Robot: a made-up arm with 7 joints.
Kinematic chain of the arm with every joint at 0, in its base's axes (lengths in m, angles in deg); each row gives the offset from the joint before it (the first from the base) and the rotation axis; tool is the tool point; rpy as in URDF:
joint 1: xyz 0 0 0.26 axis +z
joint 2: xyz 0 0 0 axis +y
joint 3: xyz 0 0 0.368 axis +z
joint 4: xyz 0.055 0 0 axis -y
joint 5: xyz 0.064 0 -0.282 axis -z
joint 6: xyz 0 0 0 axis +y
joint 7: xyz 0.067 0 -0.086 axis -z
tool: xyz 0 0 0 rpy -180 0 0
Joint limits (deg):
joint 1: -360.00..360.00
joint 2: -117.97..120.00
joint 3: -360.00..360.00
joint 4: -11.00..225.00
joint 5: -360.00..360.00
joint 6: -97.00..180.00
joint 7: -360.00..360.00
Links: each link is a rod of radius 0.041 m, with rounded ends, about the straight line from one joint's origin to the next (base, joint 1, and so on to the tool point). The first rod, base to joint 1, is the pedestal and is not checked.
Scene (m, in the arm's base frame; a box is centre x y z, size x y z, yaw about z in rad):
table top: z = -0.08
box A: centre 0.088 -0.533 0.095 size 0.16 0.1 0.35 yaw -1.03
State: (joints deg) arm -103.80 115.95 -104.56 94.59 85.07 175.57 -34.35
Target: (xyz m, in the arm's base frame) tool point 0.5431 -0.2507 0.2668
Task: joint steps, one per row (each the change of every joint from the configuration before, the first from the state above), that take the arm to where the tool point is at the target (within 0.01 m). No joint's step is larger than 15 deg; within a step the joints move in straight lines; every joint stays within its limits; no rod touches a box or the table.
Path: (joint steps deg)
1: 14.77 -12.94 -4.34 -2.05 -1.77 0.74 -2.49
2: 14.77 -12.93 -4.33 -2.05 -1.77 0.74 -2.49
3: 14.77 -12.94 -4.34 -2.06 -1.77 0.73 -2.49
4: 14.77 -12.93 -4.33 -2.05 -1.77 0.74 -2.49
5: 14.77 -12.94 -4.34 -2.05 -1.77 0.74 -2.49
6: 14.77 -12.93 -4.34 -2.05 -1.78 0.74 -2.49
7: 1.69 12.06 5.50 12.72 7.42 -2.77 3.73
8: 1.70 12.06 5.49 12.73 7.41 -2.77 3.74
9: 1.69 12.06 5.49 12.72 7.41 -2.77 3.73
10: 1.69 12.06 5.49 12.73 7.42 -2.77 3.74

